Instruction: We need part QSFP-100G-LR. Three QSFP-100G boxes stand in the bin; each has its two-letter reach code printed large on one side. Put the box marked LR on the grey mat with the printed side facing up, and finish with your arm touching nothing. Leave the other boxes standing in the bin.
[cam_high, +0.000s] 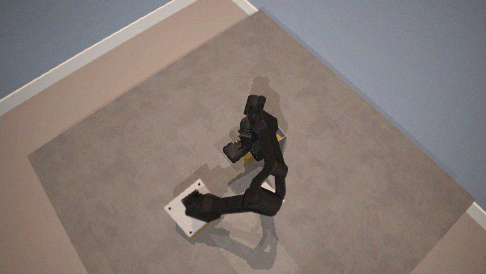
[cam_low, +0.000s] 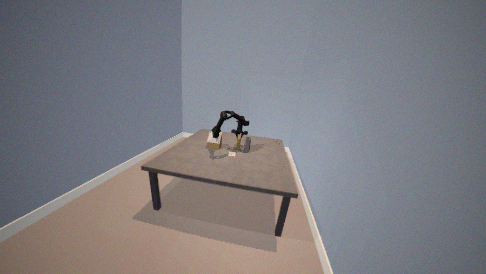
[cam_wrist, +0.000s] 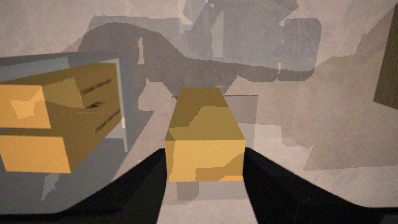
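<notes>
The grey mat lies 130 mm below my gripper tip, 80 mm to the left of it and 20 mm behind it.
</notes>
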